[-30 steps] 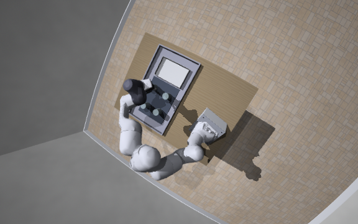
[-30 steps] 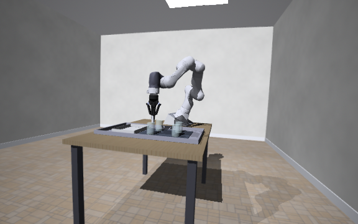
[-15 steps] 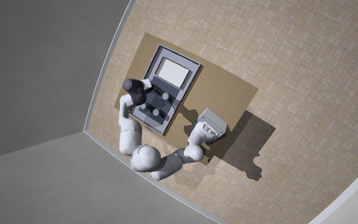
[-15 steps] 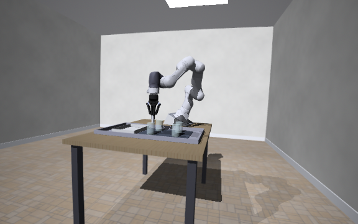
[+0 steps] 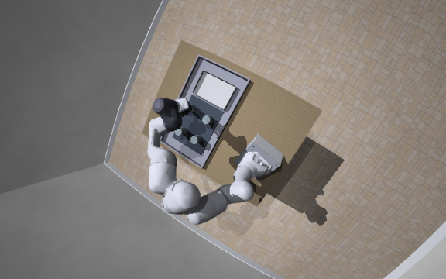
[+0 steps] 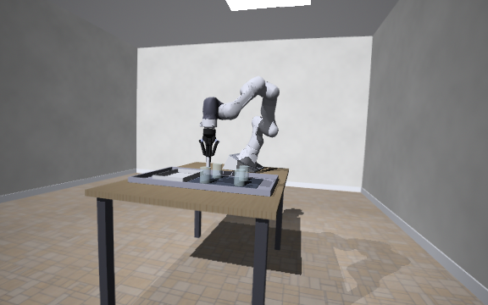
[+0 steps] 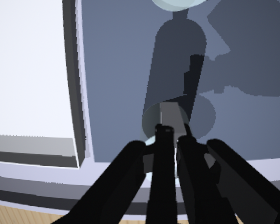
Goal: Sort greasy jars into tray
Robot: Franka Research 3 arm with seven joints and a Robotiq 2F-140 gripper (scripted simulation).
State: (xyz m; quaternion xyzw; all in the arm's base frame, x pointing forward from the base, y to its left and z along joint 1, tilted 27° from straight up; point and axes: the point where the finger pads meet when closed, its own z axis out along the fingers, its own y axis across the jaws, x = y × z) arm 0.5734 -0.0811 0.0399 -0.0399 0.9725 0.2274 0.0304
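Now: hand 6 cm past the dark drying mat, 10 cm to the right of it and 12 cm above it. The rest, counted from my hand: white tray 3 cm behind, 22 cm to the right, 11 cm below.
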